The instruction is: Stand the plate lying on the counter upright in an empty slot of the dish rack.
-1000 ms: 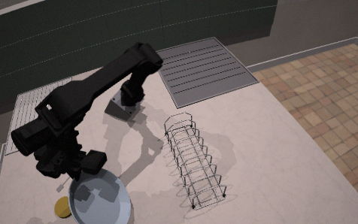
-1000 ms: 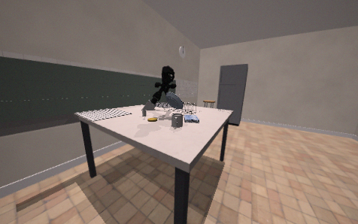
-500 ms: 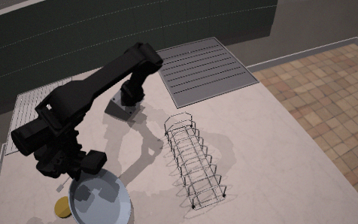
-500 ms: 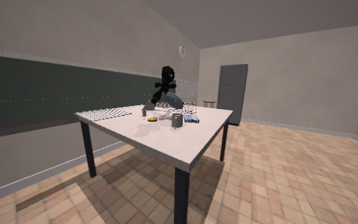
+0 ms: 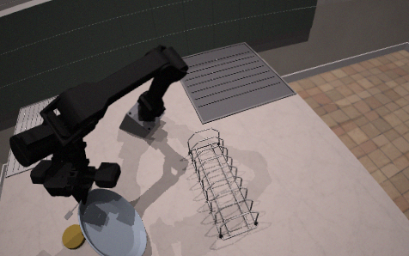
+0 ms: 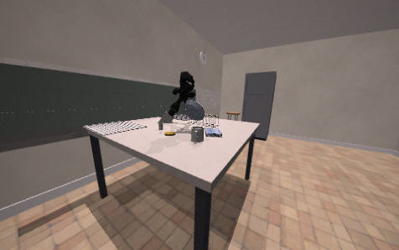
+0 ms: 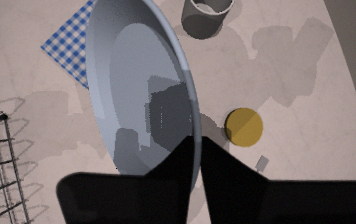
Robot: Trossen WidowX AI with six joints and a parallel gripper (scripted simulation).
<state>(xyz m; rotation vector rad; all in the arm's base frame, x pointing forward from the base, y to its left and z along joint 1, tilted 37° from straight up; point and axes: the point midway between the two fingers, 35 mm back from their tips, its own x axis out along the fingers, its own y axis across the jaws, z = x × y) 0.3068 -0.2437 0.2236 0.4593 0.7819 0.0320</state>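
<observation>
My hand is 50 mm short of the plate, 40 mm to the right of it and 100 mm above it. From my hand the other things lie so: small spatula: 80 mm behind, 180 mm to the right, 260 mm below; then mug: 240 mm ahead, 80 mm to the right, 220 mm below; then yellow disc: 10 mm ahead, 150 mm to the right, 250 mm below.
</observation>
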